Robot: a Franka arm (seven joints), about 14 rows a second.
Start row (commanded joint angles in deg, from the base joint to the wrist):
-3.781 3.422 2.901 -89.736 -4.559 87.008 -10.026
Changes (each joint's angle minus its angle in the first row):
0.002 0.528 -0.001 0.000 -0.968 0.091 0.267
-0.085 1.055 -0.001 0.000 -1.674 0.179 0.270
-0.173 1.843 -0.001 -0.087 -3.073 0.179 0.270
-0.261 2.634 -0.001 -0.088 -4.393 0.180 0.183
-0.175 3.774 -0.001 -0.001 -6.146 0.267 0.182
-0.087 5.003 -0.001 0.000 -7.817 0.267 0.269
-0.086 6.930 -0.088 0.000 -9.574 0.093 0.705
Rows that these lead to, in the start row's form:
-3.779 3.950 2.900 -89.736 -5.527 87.099 -9.759
-3.866 4.477 2.900 -89.736 -6.233 87.187 -9.756
-3.954 5.265 2.900 -89.823 -7.632 87.187 -9.756
-4.042 6.056 2.900 -89.824 -8.952 87.188 -9.843
-3.956 7.196 2.900 -89.737 -10.705 87.275 -9.844
-3.868 8.425 2.900 -89.736 -12.376 87.275 -9.757
-3.867 10.352 2.813 -89.736 -14.133 87.101 -9.321

